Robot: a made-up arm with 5 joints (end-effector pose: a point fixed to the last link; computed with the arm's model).
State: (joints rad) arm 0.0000 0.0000 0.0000 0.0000 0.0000
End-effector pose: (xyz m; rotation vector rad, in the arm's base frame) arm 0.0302 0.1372 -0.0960 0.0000 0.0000 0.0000
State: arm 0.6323 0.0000 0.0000 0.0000 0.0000
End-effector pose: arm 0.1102 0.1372 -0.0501 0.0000 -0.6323 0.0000
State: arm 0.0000 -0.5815 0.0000 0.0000 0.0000
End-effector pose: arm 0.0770 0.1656 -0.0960 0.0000 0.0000 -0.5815
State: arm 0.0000 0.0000 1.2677 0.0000 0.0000
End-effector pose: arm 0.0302 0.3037 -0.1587 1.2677 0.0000 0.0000
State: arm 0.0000 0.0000 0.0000 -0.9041 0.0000
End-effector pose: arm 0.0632 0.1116 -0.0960 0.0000 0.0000 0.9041
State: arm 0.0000 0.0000 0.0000 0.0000 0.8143
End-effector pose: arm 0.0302 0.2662 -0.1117 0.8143 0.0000 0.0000
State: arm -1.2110 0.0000 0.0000 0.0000 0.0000
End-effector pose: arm -0.1253 0.1372 -0.0302 0.0000 1.2110 0.0000
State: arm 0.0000 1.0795 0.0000 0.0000 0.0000
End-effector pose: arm 0.0112 0.0409 -0.0960 0.0000 0.0000 1.0795
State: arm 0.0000 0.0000 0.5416 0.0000 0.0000
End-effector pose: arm 0.0302 0.1974 -0.1492 0.5416 0.0000 0.0000
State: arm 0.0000 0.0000 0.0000 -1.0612 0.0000
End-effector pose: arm 0.0707 0.1106 -0.0960 0.0000 0.0000 1.0612
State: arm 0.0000 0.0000 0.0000 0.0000 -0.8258
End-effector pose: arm 0.0302 0.0597 0.0104 -0.8258 0.0000 0.0000
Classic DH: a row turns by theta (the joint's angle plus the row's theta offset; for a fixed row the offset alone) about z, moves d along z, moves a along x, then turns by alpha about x. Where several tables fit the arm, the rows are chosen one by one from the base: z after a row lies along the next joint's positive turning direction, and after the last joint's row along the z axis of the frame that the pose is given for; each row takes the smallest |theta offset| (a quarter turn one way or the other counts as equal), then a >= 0, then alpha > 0; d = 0 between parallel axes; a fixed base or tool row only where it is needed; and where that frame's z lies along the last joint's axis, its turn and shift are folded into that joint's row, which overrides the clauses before.
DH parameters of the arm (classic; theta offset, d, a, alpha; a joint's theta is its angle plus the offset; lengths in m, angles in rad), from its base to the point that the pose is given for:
base (fixed): 0 0.0492 0 1.5708
joint 1: 0 -0.0732 0.1011 -1.5708
joint 2: 1.5708 -0.0633 0.1899 1.5708
joint 3: 0 -0.028 -0.1047 1.5708
joint 4: 0 -0.0598 0.0615 -1.5708
joint 5: 0 -0.0429 -0.0827 -1.5708
tool (fixed): -1.5708 -0.1417 0 0

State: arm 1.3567 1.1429 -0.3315 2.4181 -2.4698
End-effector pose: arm -0.1842 0.1676 0.0533 -0.8468 0.4888 -1.7371
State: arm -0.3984 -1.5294 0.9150 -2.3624 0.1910
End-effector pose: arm 0.1686 0.0832 -0.2737 -0.0041 -0.4204 0.8494
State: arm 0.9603 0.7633 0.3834 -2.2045 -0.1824
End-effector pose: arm 0.1639 0.1762 -0.0047 1.0132 0.7334 -2.8554
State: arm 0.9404 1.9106 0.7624 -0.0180 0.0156
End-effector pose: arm 0.1552 -0.0458 -0.0934 -0.3392 0.0818 1.7970
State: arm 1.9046 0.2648 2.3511 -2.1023 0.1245
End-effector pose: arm 0.0917 0.4132 0.0864 -0.0054 1.2052 -1.6716
